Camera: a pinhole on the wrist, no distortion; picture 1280 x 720 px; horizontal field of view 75.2 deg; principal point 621.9 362.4 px. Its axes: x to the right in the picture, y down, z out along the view. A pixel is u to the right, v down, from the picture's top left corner.
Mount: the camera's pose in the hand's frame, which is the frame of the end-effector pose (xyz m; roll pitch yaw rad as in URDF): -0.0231 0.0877 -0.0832 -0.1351 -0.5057 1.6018
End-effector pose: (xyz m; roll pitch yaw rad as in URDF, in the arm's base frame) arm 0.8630 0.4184 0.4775 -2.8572 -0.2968 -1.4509
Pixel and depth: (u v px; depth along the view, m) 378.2 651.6 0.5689
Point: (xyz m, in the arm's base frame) 1.2342 0.6764 0.2016
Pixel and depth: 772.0 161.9 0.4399
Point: 1.0311 0.3185 0.1810
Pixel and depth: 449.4 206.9 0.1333
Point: 0.8700 0.4263 0.4539
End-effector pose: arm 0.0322 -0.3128 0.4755 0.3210 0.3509 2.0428
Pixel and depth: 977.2 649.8 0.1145
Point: 0.0015 -0.3879 0.5561
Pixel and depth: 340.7 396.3 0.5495
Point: 0.4215 -0.1573 0.6789
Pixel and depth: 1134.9 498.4 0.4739
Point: 0.0591 -0.2900 0.9768
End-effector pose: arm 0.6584 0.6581 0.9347 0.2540 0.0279 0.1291
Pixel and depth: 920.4 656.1 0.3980
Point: 0.4617 0.5772 1.2512
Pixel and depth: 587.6 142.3 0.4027
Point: 0.7238 0.4757 1.1639
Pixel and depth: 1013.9 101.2 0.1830
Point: 0.6668 0.6987 1.0727
